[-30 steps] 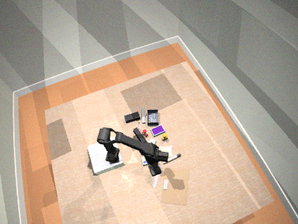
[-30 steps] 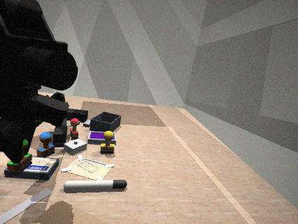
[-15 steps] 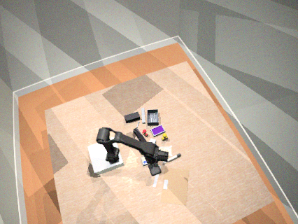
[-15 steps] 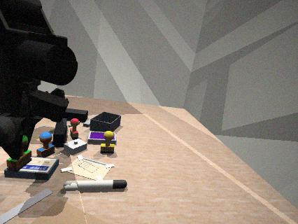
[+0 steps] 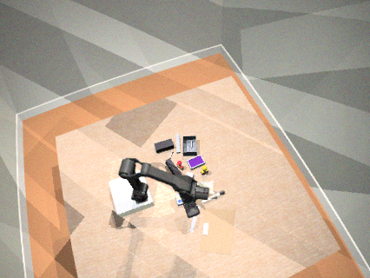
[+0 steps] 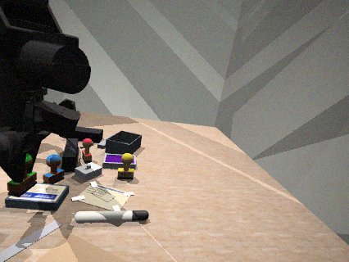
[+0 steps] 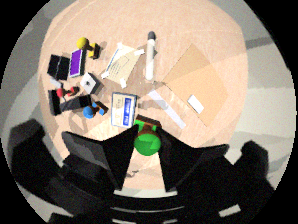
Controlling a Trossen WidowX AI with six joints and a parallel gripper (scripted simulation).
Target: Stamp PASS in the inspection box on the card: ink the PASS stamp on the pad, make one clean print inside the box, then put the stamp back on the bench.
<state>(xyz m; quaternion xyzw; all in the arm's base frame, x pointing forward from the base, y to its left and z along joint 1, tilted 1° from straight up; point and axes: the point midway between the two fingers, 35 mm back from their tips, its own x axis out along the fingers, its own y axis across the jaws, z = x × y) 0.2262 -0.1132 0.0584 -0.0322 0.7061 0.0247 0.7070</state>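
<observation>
Now: the purple ink pad 25 cm to the left of my gripper tip, 12 cm ahead of it and 8 cm below it. Round my gripper tip: green-knobbed stamp: right at my gripper tip; then ruler: 9 cm below, 6 cm to the right, 1 cm ahead; then blue-and-white tin: 7 cm below, 6 cm to the left, 1 cm behind.
</observation>
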